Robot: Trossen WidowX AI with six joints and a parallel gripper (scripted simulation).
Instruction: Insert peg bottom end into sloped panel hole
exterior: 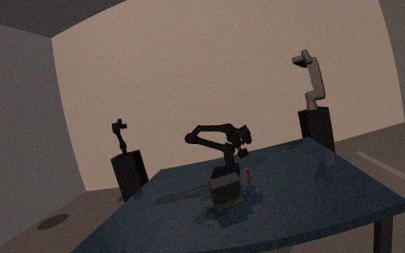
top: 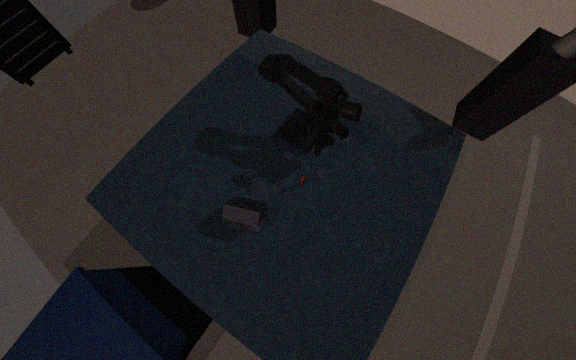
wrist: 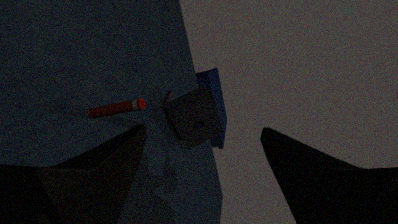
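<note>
The peg lies 11 cm below my gripper tip, 7 cm ahead of it and 1 cm to the left of it. Also, from my gripper tip: sloped panel: 29 cm ahead, 12 cm to the right, 10 cm below.
</note>
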